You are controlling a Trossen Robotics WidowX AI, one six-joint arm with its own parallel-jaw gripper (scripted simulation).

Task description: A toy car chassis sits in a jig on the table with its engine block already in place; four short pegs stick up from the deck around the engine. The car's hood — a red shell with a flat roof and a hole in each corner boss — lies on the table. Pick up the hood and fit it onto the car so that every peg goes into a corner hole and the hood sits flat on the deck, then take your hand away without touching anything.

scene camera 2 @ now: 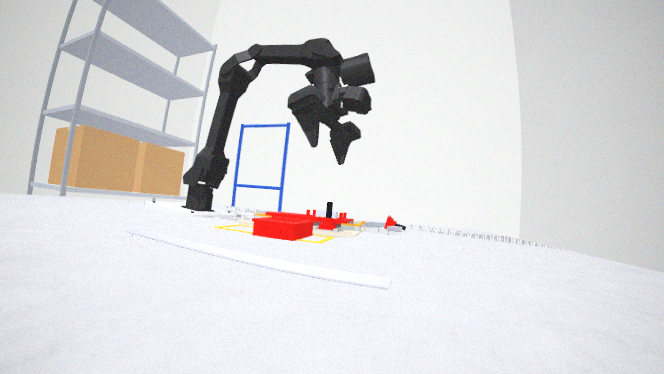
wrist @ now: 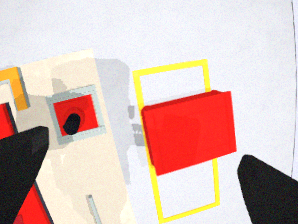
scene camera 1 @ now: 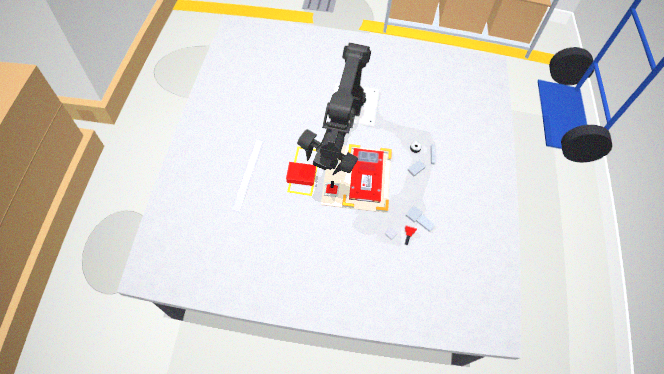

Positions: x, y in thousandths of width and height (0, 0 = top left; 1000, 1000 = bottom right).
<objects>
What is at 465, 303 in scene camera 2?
My gripper.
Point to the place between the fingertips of my gripper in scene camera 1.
483, 448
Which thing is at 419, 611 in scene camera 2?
A red hood.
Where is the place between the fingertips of my gripper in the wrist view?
498, 676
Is my gripper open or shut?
Open.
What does my gripper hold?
Nothing.
</objects>
